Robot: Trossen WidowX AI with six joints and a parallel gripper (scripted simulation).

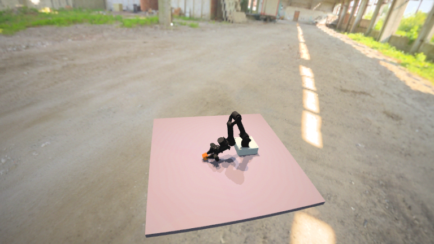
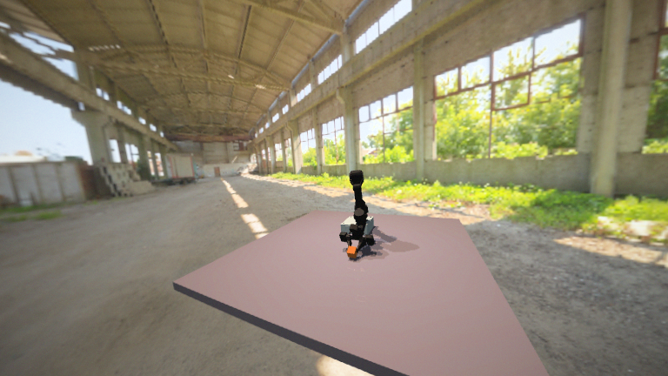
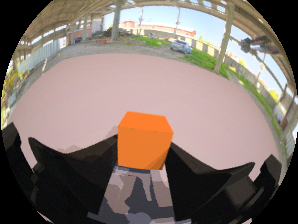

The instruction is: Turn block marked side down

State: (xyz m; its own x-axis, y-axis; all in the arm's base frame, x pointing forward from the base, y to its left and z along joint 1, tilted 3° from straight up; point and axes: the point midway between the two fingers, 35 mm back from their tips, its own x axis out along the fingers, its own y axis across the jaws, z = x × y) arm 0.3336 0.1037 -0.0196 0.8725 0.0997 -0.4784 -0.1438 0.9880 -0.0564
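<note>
Now: the block 10 mm below my gripper tip.
</note>
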